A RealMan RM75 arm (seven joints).
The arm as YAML. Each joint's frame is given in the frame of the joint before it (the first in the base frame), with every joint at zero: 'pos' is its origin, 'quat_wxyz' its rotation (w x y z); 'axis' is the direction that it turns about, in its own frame. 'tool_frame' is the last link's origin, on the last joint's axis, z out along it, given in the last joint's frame.
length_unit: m
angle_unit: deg
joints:
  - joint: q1
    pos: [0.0, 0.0, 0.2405]
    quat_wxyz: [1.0, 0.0, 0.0, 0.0]
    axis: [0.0, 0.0, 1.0]
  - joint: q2
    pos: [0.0, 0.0, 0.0]
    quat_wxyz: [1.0, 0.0, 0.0, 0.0]
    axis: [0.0, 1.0, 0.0]
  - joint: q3
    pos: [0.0, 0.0, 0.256]
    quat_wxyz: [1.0, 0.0, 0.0, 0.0]
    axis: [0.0, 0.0, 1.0]
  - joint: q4
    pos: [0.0, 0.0, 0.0]
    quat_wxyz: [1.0, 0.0, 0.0, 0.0]
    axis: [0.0, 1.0, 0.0]
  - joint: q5
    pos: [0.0, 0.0, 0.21]
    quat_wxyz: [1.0, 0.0, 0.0, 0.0]
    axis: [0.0, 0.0, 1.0]
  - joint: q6
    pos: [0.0, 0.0, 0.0]
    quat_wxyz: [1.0, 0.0, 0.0, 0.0]
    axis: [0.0, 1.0, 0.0]
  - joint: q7
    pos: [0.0, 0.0, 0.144]
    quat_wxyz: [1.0, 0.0, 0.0, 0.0]
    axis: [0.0, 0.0, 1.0]
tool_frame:
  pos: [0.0, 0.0, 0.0]
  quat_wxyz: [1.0, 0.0, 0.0, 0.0]
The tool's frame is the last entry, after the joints.
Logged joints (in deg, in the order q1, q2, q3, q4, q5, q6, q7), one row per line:
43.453 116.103 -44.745 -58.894 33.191 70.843 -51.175
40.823 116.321 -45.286 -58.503 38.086 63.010 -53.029
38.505 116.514 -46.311 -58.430 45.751 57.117 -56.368
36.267 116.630 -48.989 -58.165 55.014 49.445 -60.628
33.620 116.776 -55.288 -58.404 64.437 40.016 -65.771
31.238 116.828 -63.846 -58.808 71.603 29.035 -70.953
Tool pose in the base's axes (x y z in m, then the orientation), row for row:
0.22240 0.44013 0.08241 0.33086 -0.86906 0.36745 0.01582
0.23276 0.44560 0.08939 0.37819 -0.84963 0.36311 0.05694
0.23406 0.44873 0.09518 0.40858 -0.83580 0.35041 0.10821
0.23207 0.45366 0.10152 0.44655 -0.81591 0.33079 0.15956
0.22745 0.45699 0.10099 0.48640 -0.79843 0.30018 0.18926
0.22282 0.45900 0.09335 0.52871 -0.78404 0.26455 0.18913
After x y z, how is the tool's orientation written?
As a quaternion, w x y z.
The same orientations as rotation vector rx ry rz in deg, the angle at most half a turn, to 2 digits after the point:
-130.18 55.04 2.37
-124.41 53.17 8.34
-120.66 50.59 15.62
-115.77 46.93 22.64
-111.29 41.84 26.38
-107.30 36.20 25.88

